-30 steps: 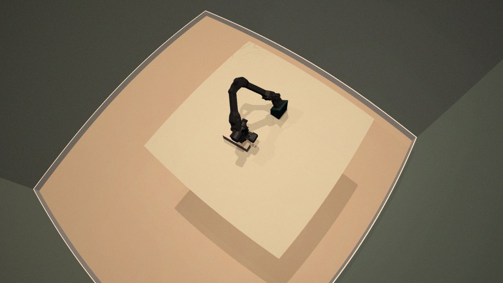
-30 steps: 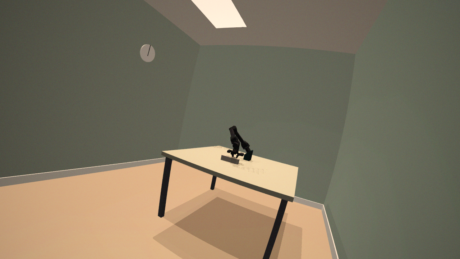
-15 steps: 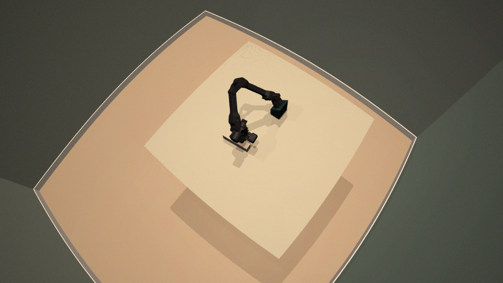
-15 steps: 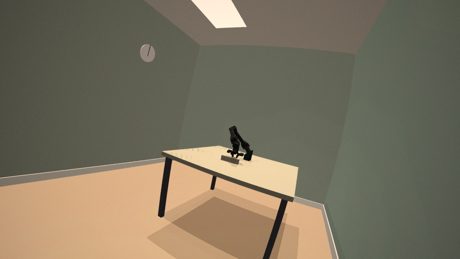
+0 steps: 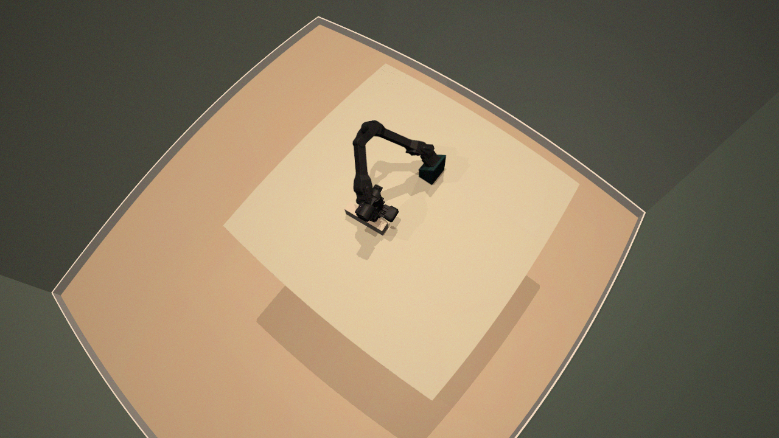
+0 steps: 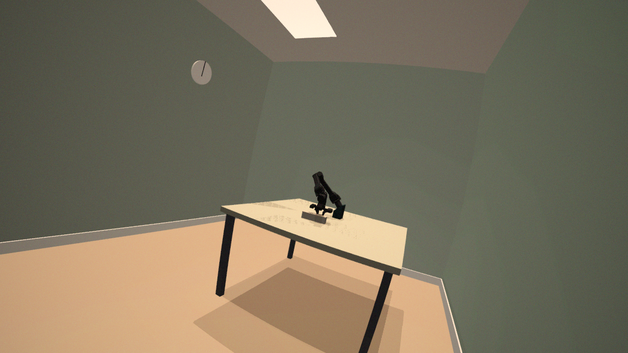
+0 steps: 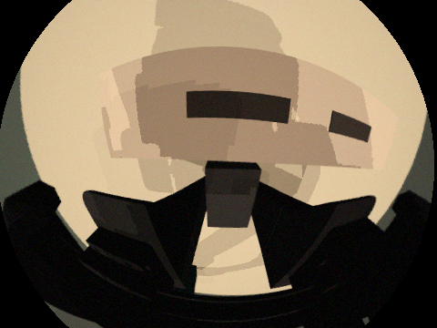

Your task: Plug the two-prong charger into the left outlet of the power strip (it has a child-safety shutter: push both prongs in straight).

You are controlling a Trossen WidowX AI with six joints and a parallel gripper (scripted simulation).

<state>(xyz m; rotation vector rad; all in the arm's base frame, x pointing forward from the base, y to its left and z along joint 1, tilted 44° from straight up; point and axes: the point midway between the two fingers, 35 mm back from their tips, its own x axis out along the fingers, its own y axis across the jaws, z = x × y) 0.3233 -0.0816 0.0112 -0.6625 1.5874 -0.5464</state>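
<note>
Now: gripper tip 20 mm short of the two-prong charger and 10 mm below it.
</note>
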